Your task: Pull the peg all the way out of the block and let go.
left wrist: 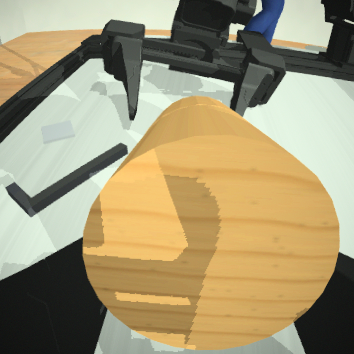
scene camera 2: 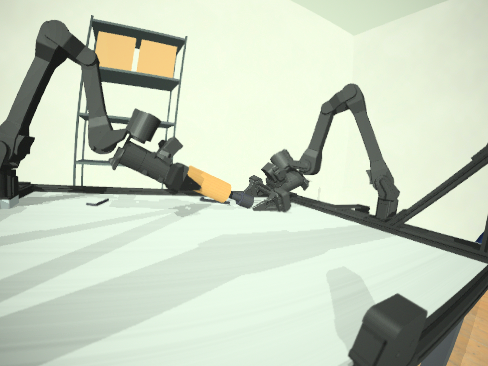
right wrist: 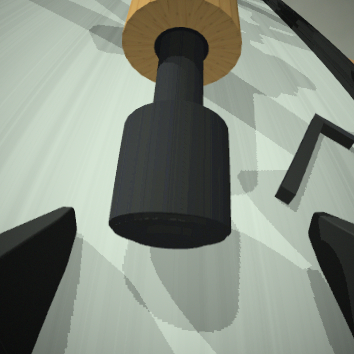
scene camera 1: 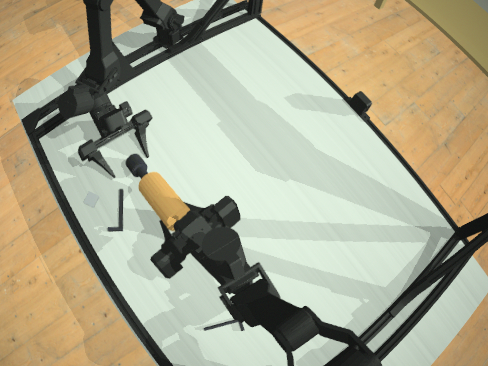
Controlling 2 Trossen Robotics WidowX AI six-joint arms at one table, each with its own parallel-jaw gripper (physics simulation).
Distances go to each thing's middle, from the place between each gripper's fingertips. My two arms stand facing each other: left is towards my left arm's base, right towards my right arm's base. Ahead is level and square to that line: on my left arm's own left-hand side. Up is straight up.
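Labels:
My left gripper is 10 cm to the left of the dark peg (right wrist: 171,189) and 3 cm short of it, at 3 cm above it. The wooden cylinder block (scene camera 1: 169,207), counted from my left hand, is 3 cm to the right, 1 cm ahead and 1 cm above.
As for my right gripper, it is 4 cm to the right of the dark peg, 2 cm past it and 2 cm below it. The wooden cylinder block is 12 cm to the left of my right hand, 5 cm behind it and 5 cm above it.

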